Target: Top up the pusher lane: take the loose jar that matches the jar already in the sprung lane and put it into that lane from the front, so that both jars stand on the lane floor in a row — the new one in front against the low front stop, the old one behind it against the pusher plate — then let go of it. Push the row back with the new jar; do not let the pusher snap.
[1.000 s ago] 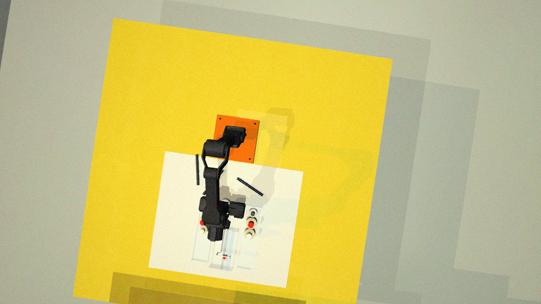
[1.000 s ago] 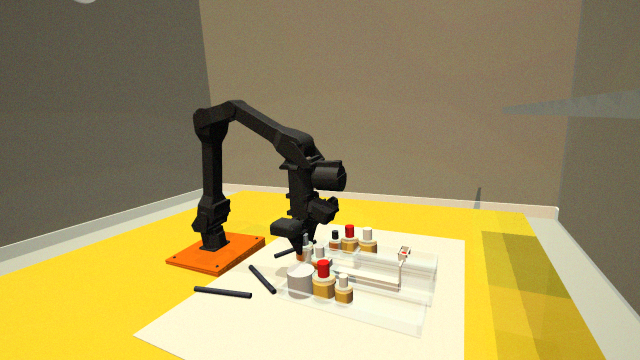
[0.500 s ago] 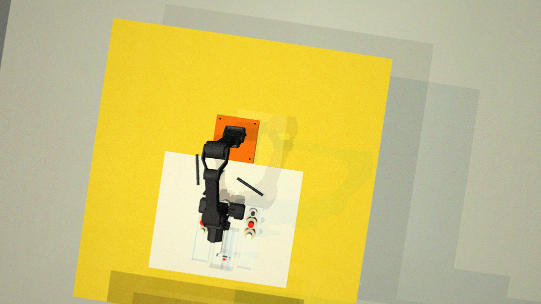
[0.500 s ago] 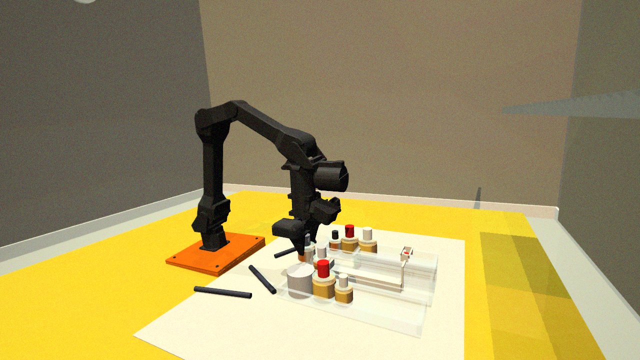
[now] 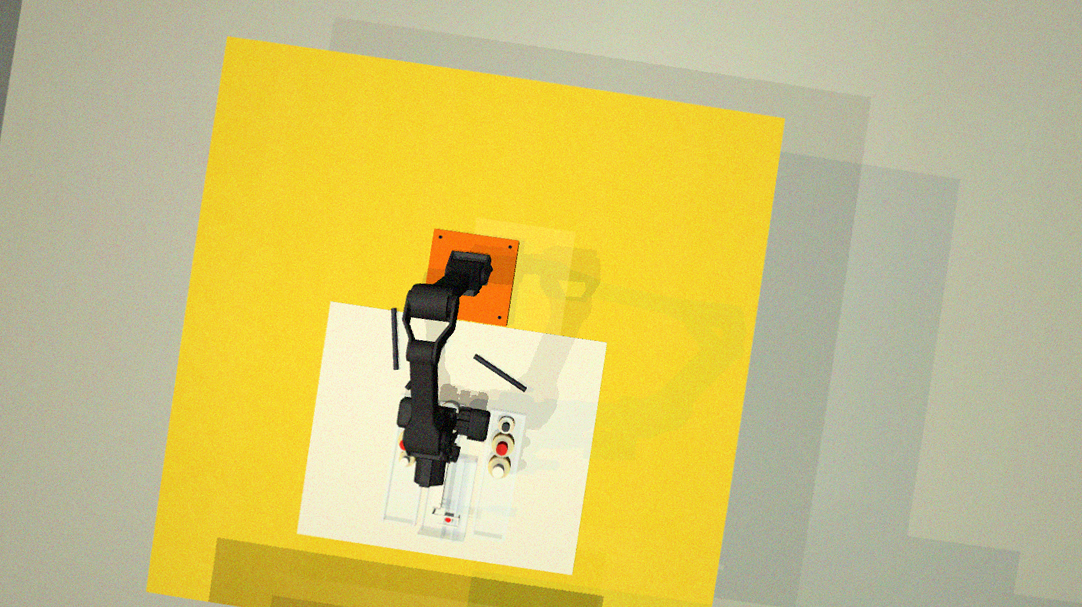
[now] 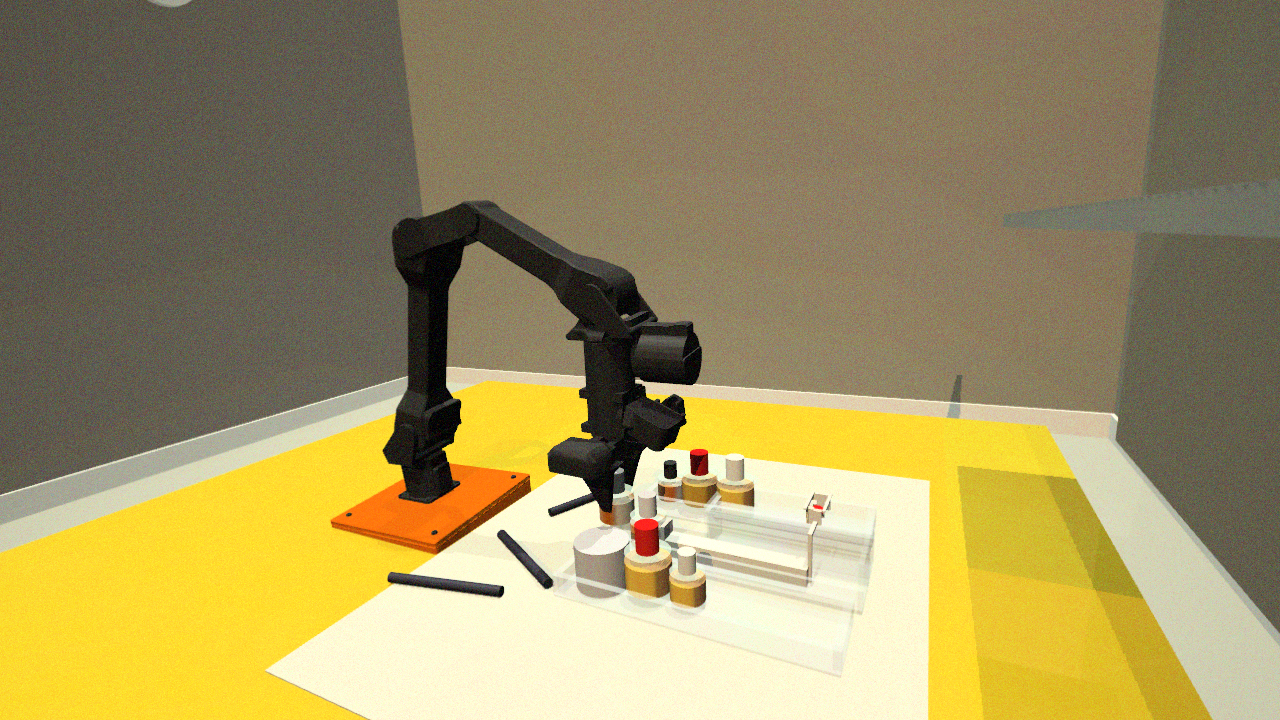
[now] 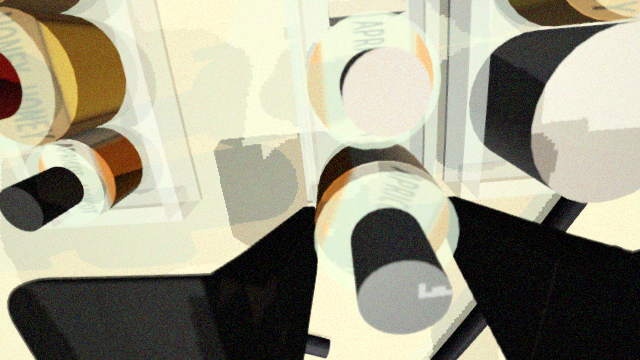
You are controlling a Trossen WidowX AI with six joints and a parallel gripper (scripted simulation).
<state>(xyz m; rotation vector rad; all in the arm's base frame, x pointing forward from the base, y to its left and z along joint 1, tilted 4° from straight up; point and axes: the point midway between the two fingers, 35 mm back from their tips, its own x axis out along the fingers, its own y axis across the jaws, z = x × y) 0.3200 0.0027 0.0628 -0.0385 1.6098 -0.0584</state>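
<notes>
Right now the grey cylinder is 30 mm ahead of my gripper tip, 80 mm to the right of it and 30 mm below it. Round my gripper tip: pusher plate: 150 mm ahead, 30 mm to the left, 10 mm below; then sprung lane: 170 mm ahead, 20 mm to the left, 40 mm below.
</notes>
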